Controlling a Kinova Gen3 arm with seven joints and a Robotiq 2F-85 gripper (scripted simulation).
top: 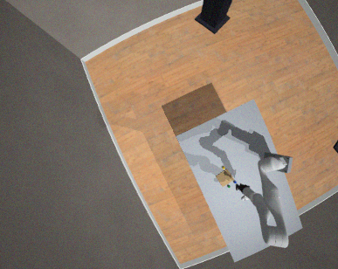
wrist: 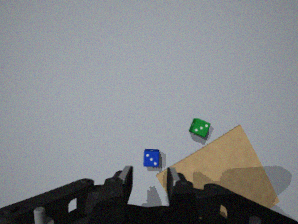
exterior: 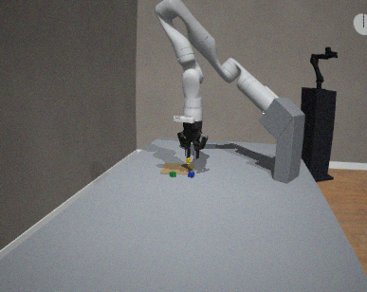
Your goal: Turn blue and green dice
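The blue die is 9 cm below my hand. Also, from my hand: green die: 8 cm ahead, 1 cm to the right, 9 cm below; tan mat: 4 cm ahead, 11 cm to the right, 10 cm below; yellow die: 3 cm behind, 19 cm to the right, 9 cm below.
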